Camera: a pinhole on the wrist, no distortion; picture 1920 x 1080 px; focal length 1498.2 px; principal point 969.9 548.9 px. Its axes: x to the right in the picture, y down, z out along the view. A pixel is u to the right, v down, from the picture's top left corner.
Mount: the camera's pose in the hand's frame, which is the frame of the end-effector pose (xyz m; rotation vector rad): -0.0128 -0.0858 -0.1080 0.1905 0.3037 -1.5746
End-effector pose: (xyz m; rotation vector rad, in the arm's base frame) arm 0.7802 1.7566 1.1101 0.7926 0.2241 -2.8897
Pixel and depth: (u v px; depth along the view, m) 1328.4 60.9 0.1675
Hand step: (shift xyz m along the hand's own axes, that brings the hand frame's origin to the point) -0.0570 -0.1753 0.0426
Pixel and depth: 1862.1 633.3 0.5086
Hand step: 0.0413 -0.5313 0.2790
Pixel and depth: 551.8 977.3 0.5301
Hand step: 0.1787 -0.1102 0.4292
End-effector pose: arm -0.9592 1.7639 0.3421 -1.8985 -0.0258 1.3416
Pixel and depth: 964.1 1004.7 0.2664
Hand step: 0.0861 -0.1678 0.1390
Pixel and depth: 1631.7 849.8 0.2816
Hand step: 0.0590 -0.2916 0.1166
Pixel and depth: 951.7 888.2 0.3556
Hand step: 0.0917 -0.1923 0.2247
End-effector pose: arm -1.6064 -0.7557 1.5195 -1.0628 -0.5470 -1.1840
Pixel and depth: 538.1 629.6 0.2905
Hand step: 0.0250 -0.0961 0.1922
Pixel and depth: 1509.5 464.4 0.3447
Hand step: -0.0125 -0.3103 0.1822
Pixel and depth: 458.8 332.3 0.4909
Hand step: -0.0454 -0.0779 0.4144
